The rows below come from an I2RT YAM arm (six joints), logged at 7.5 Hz.
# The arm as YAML. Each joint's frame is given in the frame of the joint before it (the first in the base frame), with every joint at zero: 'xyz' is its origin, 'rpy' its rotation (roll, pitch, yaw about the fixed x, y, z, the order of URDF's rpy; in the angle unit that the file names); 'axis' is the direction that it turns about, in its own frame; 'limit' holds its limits. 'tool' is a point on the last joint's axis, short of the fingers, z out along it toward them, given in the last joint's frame.
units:
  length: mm
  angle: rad
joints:
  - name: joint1
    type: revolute
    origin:
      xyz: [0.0, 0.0, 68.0]
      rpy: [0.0, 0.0, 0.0]
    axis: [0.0, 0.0, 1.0]
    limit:
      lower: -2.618
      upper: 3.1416
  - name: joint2
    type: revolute
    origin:
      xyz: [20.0, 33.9, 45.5]
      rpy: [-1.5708, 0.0, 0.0]
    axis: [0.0, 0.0, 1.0]
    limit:
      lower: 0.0
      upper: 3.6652
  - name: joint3
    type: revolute
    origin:
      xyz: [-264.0, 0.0, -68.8]
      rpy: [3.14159, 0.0, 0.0]
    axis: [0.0, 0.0, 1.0]
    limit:
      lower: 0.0
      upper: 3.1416
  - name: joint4
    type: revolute
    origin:
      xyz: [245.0, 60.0, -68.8]
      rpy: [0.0, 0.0, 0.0]
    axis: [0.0, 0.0, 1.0]
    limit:
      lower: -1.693
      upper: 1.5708
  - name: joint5
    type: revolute
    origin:
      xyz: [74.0, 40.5, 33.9]
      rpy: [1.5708, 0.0, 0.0]
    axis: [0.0, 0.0, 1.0]
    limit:
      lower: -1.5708
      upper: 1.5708
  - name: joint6
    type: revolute
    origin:
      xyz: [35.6, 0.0, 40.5]
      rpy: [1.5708, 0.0, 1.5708]
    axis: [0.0, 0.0, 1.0]
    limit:
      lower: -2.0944
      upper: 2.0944
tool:
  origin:
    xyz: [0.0, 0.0, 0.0]
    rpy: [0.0, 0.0, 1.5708]
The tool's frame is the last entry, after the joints.
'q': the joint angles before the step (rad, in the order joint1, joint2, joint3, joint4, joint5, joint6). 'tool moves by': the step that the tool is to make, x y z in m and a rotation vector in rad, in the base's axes. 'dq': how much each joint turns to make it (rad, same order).
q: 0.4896 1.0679 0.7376 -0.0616 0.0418 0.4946
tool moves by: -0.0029 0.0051 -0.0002 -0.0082 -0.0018 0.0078
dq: 0.0269 0.0000 0.0001 -0.0025 0.0208 -0.0001
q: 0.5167 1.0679 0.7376 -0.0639 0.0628 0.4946
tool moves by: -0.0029 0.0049 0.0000 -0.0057 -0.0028 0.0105
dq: 0.0256 -0.0002 0.0000 -0.0007 0.0164 0.0000
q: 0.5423 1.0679 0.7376 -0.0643 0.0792 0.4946
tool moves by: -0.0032 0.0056 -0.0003 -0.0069 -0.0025 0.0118
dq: 0.0290 0.0013 0.0000 -0.0002 0.0186 0.0000
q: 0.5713 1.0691 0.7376 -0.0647 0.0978 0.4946
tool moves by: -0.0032 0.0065 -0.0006 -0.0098 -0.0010 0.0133
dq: 0.0323 0.0050 0.0018 -0.0013 0.0209 -0.0007
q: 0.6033 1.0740 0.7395 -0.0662 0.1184 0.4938
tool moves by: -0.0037 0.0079 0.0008 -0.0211 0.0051 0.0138
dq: 0.0389 0.0091 0.0140 -0.0209 0.0286 -0.0031
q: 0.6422 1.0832 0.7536 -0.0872 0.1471 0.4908
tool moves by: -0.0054 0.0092 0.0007 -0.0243 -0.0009 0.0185
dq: 0.0475 0.0079 0.0118 -0.0172 0.0345 -0.0061
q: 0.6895 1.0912 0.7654 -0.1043 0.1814 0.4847
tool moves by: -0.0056 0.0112 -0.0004 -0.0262 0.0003 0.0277
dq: 0.0529 0.0160 0.0127 -0.0127 0.0311 -0.0072
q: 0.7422 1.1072 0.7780 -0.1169 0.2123 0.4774
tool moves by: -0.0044 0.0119 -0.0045 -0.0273 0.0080 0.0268
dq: 0.0494 0.0277 0.0061 -0.0025 0.0265 -0.0027
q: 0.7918 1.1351 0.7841 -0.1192 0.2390 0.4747
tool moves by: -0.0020 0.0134 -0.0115 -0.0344 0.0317 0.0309
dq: 0.0424 0.0505 0.0014 0.0011 0.0104 0.0050
